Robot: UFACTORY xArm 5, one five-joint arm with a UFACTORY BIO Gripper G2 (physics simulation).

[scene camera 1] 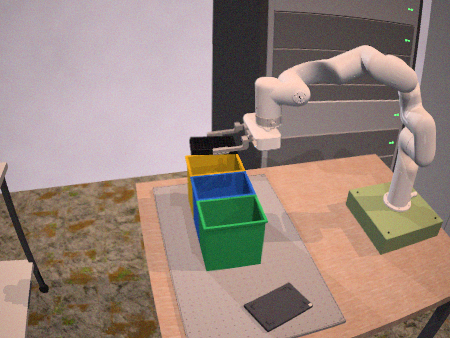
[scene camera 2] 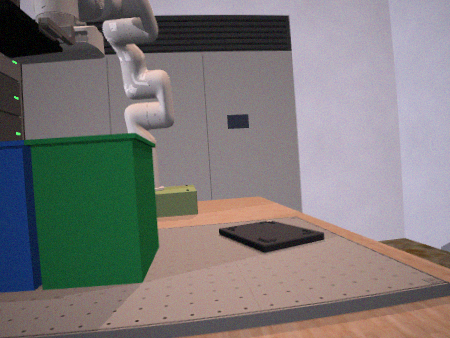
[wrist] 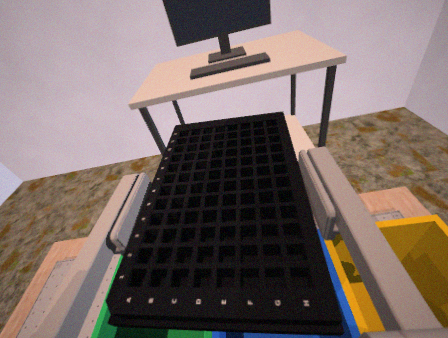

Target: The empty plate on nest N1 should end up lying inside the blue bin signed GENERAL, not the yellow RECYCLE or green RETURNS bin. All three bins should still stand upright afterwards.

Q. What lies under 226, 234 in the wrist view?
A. A black plate.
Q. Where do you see a yellow bin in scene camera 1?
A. At 197, 165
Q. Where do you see a blue bin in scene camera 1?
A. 205, 187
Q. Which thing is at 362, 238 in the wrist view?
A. My gripper.
